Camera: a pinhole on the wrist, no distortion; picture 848 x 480 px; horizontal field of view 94.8 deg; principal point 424.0 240.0 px. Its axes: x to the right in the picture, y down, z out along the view. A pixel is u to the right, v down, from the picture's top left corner.
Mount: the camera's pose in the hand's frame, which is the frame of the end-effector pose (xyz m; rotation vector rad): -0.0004 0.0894 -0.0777 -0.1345 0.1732 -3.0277
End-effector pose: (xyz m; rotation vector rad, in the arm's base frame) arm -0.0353 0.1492 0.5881 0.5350 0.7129 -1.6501
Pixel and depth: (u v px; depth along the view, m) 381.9 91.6 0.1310
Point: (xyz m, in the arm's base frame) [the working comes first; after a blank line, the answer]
In the camera's frame: -0.0141 -0.0499 0.1310

0.0862 0.0804 0.5932
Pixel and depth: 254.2 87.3 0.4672
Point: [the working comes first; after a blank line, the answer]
In the camera's frame: -0.2035 -0.1830 0.4672

0.1719 -0.3116 0.6677
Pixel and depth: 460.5 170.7 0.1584
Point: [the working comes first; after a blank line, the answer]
In the camera's frame: 0.0148 -0.0282 0.1584

0.0647 0.0812 0.6332
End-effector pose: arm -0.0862 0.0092 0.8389 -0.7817 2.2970 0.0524
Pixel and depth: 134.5 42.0 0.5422
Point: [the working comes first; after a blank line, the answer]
In the camera's frame: -0.4026 -0.2753 0.5422

-0.2398 0.1861 0.1655
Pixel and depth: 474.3 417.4 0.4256
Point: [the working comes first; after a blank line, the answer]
In the camera's frame: 0.0549 0.1936 0.4256

0.1935 -0.0390 0.6176
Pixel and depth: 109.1 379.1 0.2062
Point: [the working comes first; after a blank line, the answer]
In the camera's frame: -0.1665 0.0736 0.2062

-0.1396 -0.0544 0.6372
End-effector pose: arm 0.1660 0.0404 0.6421 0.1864 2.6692 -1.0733
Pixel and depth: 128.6 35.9 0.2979
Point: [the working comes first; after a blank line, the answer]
In the camera's frame: -0.2257 -0.1559 0.2979

0.0316 0.0647 0.2685
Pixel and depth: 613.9 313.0 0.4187
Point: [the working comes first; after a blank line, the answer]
In the camera's frame: 0.2039 0.0784 0.4187

0.3679 -0.2424 0.4844
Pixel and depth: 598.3 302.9 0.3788
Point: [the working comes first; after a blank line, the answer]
In the camera's frame: 0.1693 0.0611 0.3788

0.3381 -0.1957 0.4875
